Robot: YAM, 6 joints.
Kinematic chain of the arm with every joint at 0, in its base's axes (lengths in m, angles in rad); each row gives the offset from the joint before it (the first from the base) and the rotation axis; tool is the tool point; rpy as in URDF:
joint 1: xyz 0 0 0.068 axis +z
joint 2: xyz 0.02 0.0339 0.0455 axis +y
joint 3: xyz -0.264 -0.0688 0 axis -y
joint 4: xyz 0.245 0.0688 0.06 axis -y
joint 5: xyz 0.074 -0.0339 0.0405 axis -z
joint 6: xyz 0.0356 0 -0.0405 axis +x
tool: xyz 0 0 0 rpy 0 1.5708 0
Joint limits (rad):
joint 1: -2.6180..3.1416
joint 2: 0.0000..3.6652
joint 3: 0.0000..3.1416
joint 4: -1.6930..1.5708
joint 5: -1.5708..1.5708
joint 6: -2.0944..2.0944
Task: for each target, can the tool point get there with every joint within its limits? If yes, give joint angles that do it. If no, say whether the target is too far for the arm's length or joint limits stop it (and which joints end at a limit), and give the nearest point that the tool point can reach.
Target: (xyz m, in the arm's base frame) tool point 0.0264 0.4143 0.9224
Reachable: no: too far | nearest point 0.0187 0.2941 0.6758 | short by 0.274 m
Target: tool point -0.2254 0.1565 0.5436
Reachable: yes | joints -0.5700 0.4885 2.3379 -0.9119 -0.2886 -1.0887
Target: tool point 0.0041 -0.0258 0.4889
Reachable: yes | joints 0.1998 0.6954 1.6692 -1.2855 0.8219 0.0777
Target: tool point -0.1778 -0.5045 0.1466
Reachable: yes | joints -1.9525 2.5015 2.1074 -0.6202 -0.7008 -0.5165
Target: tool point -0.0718 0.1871 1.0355
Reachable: no: too far | nearest point -0.0502 0.1309 0.7277 | short by 0.314 m
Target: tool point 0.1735 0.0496 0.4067
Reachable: yes | joints 0.2013 0.9379 0.6768 1.1909 -0.4014 -0.7930
